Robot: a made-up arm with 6 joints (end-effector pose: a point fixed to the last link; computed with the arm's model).
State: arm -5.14 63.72 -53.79 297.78 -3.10 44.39
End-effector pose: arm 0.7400 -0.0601 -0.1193 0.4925 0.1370 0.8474 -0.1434
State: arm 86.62 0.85 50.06 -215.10 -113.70 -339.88
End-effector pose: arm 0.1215 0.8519 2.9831 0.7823 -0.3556 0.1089 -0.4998
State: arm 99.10 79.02 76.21 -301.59 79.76 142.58
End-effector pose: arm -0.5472 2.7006 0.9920 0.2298 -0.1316 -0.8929 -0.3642
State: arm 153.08 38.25 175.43 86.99 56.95 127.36
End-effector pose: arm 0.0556 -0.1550 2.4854 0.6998 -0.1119 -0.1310 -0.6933
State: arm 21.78 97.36 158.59 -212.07 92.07 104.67
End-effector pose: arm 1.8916 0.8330 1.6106 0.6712 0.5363 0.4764 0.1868
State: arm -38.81 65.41 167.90 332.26 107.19 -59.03
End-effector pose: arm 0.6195 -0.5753 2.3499 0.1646 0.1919 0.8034 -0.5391
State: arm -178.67 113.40 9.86 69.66 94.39 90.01
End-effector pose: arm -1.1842 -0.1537 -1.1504 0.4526 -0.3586 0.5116 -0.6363
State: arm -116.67 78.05 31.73 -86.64 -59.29 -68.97
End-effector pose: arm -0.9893 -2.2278 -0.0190 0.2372 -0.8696 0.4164 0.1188
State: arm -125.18 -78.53 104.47 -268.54 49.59 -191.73
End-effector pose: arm 1.4882 1.9329 0.7169 0.7565 -0.6523 -0.0244 0.0394
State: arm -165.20 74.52 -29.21 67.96 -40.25 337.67
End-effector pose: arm -1.1200 -0.2123 -0.4020 0.1789 0.7700 0.5202 -0.3232
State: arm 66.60 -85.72 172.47 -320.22 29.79 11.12
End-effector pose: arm -0.5218 -1.0978 -0.6840 0.4225 -0.4632 0.3181 0.7112
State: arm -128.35 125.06 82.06 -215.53 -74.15 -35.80
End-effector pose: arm -1.5097 -1.7866 -0.8419 0.1023 0.2067 -0.8154 0.5309
